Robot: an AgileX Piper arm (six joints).
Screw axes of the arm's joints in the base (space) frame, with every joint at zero. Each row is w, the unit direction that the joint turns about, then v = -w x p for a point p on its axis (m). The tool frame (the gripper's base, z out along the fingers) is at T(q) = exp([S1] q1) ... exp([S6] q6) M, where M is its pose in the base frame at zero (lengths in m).
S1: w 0 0 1 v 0 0 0
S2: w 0 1 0 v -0.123 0 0
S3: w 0 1 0 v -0.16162 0 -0.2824
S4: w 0.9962 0 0.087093 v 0 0.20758 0
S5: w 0 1 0 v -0.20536 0 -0.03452
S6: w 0.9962 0 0.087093 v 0 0.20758 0
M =
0.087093 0 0.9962 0.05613
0 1 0 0
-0.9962 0 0.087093 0.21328
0 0 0 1
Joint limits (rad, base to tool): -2.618..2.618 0..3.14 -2.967..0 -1.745..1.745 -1.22..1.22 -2.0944..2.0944
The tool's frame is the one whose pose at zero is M.
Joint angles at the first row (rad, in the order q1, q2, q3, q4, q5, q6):
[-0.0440, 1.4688, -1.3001, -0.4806, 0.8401, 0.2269]
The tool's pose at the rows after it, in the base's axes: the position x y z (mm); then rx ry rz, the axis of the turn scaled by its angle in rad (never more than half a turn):
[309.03, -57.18, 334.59, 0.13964, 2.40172, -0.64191]
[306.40, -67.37, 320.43, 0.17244, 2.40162, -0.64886]
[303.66, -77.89, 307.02, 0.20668, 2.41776, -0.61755]
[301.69, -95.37, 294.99, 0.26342, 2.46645, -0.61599]
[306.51, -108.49, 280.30, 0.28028, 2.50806, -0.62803]
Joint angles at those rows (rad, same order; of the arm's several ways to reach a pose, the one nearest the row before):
[-0.0521, 1.4597, -1.2380, -0.6511, 0.8383, 0.3586]
[-0.0879, 1.4598, -1.1815, -0.6758, 0.7848, 0.3971]
[-0.1340, 1.4634, -1.1382, -0.6464, 0.7318, 0.3924]
[-0.1971, 1.4875, -1.1270, -0.6069, 0.7256, 0.3585]
[-0.2366, 1.5348, -1.1270, -0.6022, 0.7103, 0.3410]

